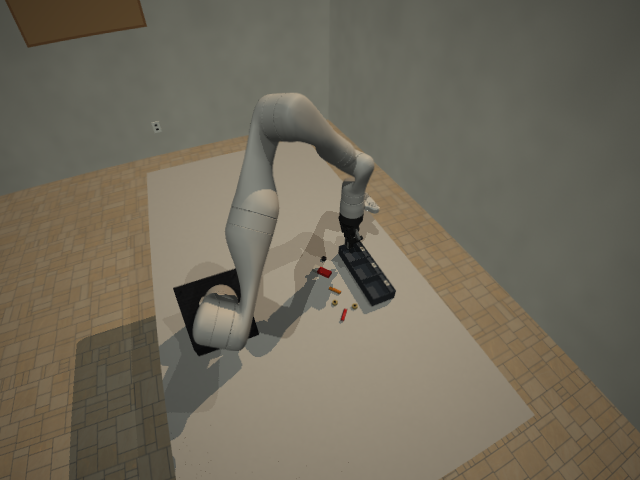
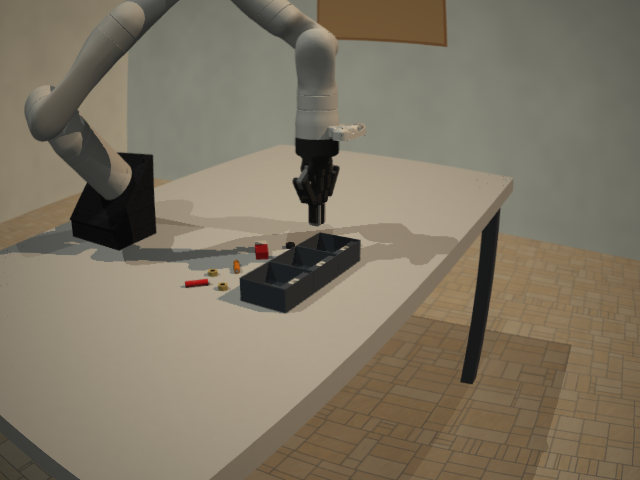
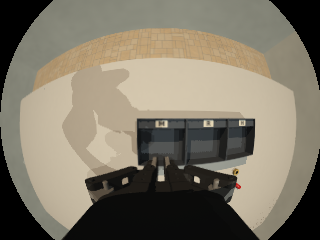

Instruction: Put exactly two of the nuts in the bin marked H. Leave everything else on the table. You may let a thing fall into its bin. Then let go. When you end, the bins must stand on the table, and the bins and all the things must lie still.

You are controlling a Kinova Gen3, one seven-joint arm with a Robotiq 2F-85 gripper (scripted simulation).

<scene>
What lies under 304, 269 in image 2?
A black three-compartment bin row.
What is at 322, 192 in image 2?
The gripper.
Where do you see a black three-compartment bin row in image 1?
At 366, 272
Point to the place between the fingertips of the gripper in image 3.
160, 163
</scene>
